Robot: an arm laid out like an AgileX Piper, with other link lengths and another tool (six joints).
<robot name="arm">
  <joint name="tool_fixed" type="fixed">
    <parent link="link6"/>
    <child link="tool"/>
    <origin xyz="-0.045 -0.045 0.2" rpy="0.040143 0 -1.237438"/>
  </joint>
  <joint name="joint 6" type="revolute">
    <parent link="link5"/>
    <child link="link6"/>
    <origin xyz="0 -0.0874 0" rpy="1.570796 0 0"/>
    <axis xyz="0 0 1"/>
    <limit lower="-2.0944" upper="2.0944"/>
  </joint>
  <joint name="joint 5" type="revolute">
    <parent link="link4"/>
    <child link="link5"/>
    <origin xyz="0 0 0" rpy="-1.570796 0 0"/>
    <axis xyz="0 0 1"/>
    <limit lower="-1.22" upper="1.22"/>
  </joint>
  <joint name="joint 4" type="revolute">
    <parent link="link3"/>
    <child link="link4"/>
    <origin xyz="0.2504 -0.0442 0" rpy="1.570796 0 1.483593"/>
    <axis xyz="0 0 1"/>
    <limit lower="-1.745" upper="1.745"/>
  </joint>
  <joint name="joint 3" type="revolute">
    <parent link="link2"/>
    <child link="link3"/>
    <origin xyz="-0.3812 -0.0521 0" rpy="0 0 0"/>
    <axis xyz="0 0 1"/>
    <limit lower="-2.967" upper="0"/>
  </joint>
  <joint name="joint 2" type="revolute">
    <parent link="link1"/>
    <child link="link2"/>
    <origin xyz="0 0 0" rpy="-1.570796 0 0"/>
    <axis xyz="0 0 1"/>
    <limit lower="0" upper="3.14"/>
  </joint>
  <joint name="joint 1" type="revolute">
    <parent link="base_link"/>
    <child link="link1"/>
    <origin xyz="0 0 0.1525" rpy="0 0 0"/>
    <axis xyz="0 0 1"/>
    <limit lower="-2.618" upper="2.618"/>
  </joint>
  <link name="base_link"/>
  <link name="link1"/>
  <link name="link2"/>
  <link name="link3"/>
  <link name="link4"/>
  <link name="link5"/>
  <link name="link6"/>
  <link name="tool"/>
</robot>
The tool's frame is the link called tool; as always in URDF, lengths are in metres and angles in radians.
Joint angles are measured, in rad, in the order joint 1, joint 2, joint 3, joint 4, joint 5, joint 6. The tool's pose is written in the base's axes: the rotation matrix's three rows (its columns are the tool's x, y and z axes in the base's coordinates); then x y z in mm. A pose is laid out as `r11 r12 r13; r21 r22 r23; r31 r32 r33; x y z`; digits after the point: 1 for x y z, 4 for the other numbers.
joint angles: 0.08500, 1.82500, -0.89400, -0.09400, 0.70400, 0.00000
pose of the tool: -0.1772 -0.9817 0.0697; -0.9828 0.1728 -0.0654; 0.0522 -0.0800 -0.9954; 390.1 -26.0 50.8
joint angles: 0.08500, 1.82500, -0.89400, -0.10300, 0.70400, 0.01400
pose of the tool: -0.1844 -0.9803 0.0705; -0.9812 0.1795 -0.0714; 0.0573 -0.0824 -0.9950; 390.1 -28.0 51.2
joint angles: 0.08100, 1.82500, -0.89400, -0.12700, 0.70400, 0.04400
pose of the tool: -0.2003 -0.9770 0.0727; -0.9771 0.1938 -0.0874; 0.0713 -0.0885 -0.9935; 390.3 -34.5 52.3
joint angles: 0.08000, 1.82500, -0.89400, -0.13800, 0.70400, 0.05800
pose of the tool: -0.2070 -0.9756 0.0738; -0.9753 0.1998 -0.0946; 0.0776 -0.0916 -0.9928; 390.4 -37.2 52.8
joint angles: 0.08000, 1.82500, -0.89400, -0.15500, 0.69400, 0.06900
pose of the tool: -0.2053 -0.9749 0.0857; -0.9751 0.1962 -0.1033; 0.0839 -0.1048 -0.9910; 393.8 -39.5 54.1
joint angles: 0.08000, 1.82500, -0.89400, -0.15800, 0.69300, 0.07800
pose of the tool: -0.2119 -0.9734 0.0870; -0.9736 0.2025 -0.1052; 0.0848 -0.1070 -0.9906; 393.9 -40.3 54.3
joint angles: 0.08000, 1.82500, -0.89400, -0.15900, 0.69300, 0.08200
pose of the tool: -0.2151 -0.9727 0.0871; -0.9729 0.2056 -0.1060; 0.0852 -0.1075 -0.9905; 393.8 -40.6 54.4
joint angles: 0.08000, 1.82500, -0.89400, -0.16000, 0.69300, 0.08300
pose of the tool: -0.2153 -0.9726 0.0872; -0.9728 0.2058 -0.1066; 0.0857 -0.1078 -0.9905; 393.9 -40.8 54.5
